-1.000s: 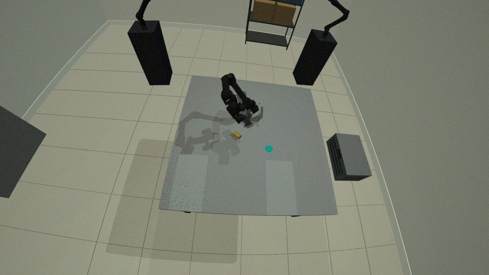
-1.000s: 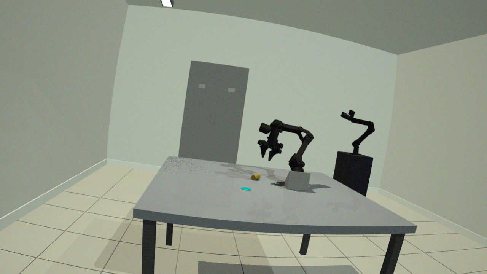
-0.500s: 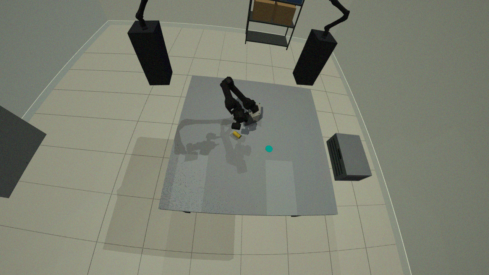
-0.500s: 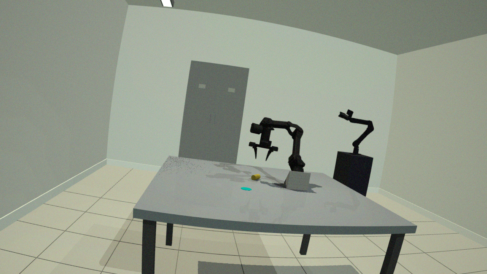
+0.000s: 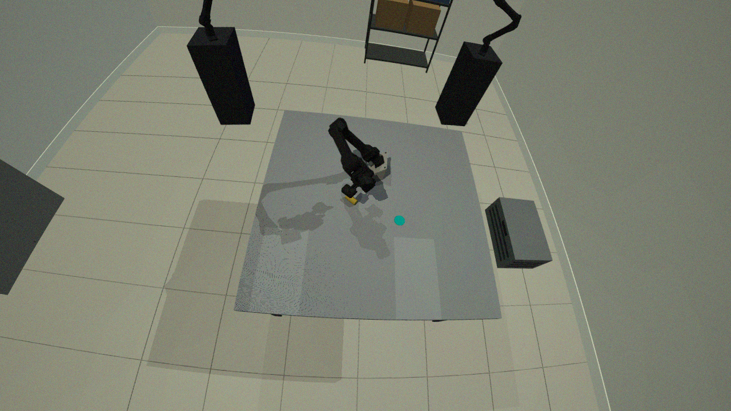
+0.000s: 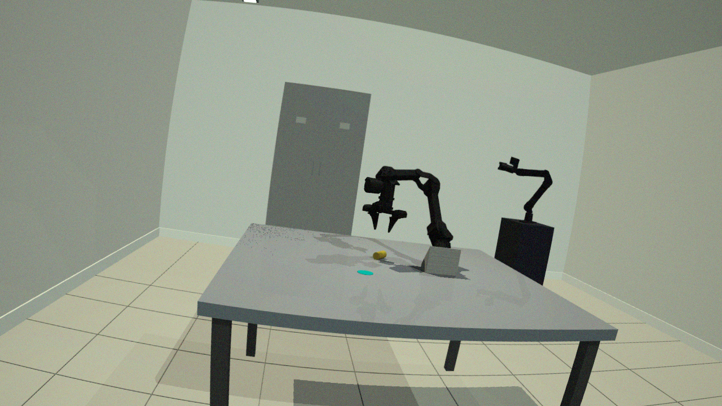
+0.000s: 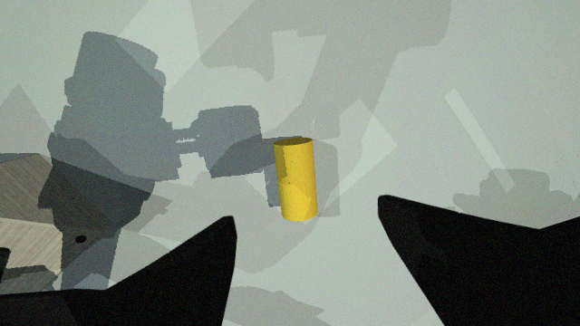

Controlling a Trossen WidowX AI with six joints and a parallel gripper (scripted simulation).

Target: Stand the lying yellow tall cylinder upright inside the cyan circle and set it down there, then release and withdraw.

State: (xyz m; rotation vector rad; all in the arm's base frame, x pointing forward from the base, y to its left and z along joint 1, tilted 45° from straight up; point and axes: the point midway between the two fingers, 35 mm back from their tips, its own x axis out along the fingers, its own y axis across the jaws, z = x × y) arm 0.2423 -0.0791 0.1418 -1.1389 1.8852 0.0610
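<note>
My gripper tip is 1 cm past the yellow tall cylinder, 2 cm to the left of it and 11 cm above it. From my gripper tip the other things lie so: cyan circle 12 cm ahead, 24 cm to the left, 12 cm below.
</note>
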